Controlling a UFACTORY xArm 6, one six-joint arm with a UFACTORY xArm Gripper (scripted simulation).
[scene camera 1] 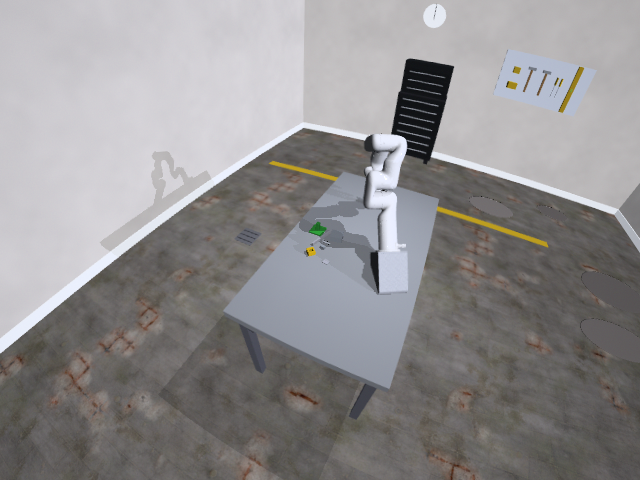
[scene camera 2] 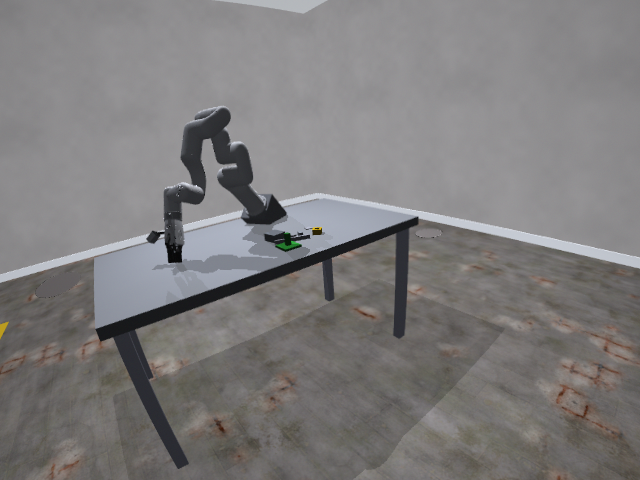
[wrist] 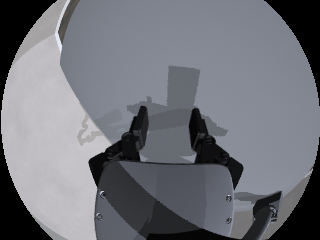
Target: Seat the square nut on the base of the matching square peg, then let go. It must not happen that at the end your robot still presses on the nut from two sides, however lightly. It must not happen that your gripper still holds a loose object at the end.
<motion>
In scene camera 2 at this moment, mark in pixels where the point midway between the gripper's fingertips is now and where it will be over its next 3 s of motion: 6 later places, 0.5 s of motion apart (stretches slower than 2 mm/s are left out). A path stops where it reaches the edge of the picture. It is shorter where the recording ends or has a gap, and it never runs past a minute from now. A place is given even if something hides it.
The gripper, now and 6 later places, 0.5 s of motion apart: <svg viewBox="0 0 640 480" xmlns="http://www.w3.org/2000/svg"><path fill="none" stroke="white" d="M175 262L183 260L190 258L199 258L207 257L211 256L210 256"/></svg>
</motion>
